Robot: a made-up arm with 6 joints.
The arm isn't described. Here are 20 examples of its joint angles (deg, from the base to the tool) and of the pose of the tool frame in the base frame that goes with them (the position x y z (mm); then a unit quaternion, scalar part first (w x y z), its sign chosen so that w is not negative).
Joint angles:
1: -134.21 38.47 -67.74 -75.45 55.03 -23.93
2: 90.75 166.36 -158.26 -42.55 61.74 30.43
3: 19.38 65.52 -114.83 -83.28 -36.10 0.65
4: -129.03 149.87 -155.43 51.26 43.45 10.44
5: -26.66 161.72 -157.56 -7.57 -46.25 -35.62
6: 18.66 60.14 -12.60 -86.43 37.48 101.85
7: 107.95 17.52 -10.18 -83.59 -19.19 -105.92
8: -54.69 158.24 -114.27 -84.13 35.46 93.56
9: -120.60 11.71 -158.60 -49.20 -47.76 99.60
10: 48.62 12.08 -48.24 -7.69 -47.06 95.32
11: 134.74 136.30 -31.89 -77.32 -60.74 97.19
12: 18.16 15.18 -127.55 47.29 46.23 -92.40
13: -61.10 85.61 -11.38 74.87 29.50 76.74
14: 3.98 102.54 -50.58 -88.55 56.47 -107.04
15: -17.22 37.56 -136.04 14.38 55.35 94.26
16: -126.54 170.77 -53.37 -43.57 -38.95 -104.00
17: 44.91 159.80 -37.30 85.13 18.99 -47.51
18: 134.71 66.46 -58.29 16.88 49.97 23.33
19: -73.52 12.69 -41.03 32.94 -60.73 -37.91
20: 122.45 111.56 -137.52 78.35 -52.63 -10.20
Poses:
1: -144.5 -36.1 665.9 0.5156 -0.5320 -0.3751 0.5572
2: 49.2 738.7 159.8 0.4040 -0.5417 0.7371 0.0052
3: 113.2 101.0 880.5 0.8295 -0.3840 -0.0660 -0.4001
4: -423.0 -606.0 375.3 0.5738 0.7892 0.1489 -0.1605
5: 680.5 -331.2 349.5 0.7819 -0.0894 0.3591 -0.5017
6: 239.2 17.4 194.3 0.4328 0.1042 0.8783 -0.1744
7: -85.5 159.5 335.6 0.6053 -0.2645 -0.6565 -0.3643
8: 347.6 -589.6 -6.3 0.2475 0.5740 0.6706 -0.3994
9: 418.9 599.7 424.7 0.4398 -0.7155 0.2073 -0.5017
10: -32.7 -22.5 659.3 0.3515 -0.0396 0.0340 0.9347
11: -230.1 112.9 -55.8 0.4708 0.7106 -0.5018 -0.1469
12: -477.5 -101.4 706.3 0.9144 -0.2602 -0.1120 -0.2893
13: 138.3 -153.2 78.7 0.0950 -0.9367 0.2287 -0.2475
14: 431.2 -52.6 190.0 0.4693 0.8415 -0.0309 0.2659
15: -262.8 102.6 838.5 0.6607 0.2532 0.2580 0.6579
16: -97.4 -203.2 -257.4 0.1142 -0.1334 0.9636 -0.2017
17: 65.6 110.7 -178.4 0.2918 0.0217 -0.9553 0.0436
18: -260.0 231.4 426.4 0.0744 0.7447 -0.5736 -0.3330
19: -46.5 -7.7 613.3 0.6616 0.2202 -0.1065 -0.7089
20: -206.0 467.1 726.1 0.1369 0.1702 0.4961 0.8403
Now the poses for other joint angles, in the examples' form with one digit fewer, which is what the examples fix.
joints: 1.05 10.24 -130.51 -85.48 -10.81 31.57
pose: -606 7 645 0.835 0.063 -0.315 -0.447
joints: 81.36 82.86 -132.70 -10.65 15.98 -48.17
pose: 45 265 889 0.887 -0.395 0.169 0.169
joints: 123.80 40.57 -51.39 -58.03 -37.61 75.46
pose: -156 141 607 0.129 -0.479 0.086 0.864
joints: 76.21 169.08 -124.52 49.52 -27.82 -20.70
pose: 205 687 -47 0.469 -0.255 0.775 0.340
